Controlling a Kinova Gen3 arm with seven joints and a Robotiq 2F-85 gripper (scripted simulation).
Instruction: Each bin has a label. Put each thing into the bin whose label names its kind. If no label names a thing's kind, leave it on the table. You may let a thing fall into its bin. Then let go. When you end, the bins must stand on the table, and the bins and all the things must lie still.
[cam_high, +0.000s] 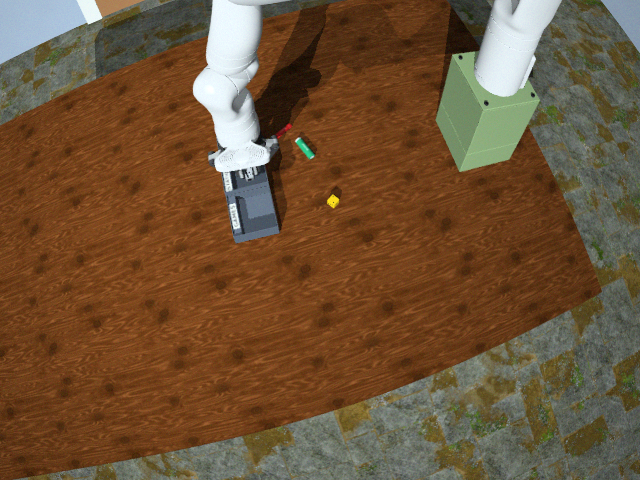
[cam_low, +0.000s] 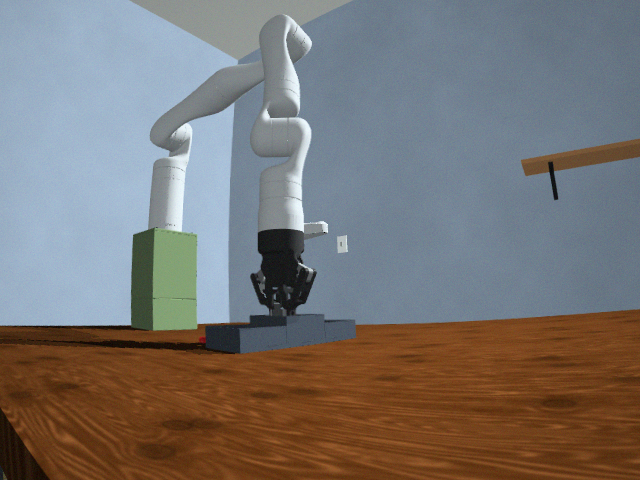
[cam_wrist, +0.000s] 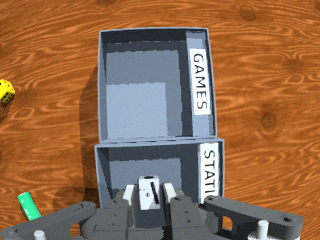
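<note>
The white domino is 20 mm below my hand. From my hand the other things lie so: red marker: 80 mm behind, 80 mm to the right, 30 mm below; then dark nut: 20 mm behind, 70 mm to the right, 20 mm below; then metal nut: 80 mm to the right, 30 mm below.
</note>
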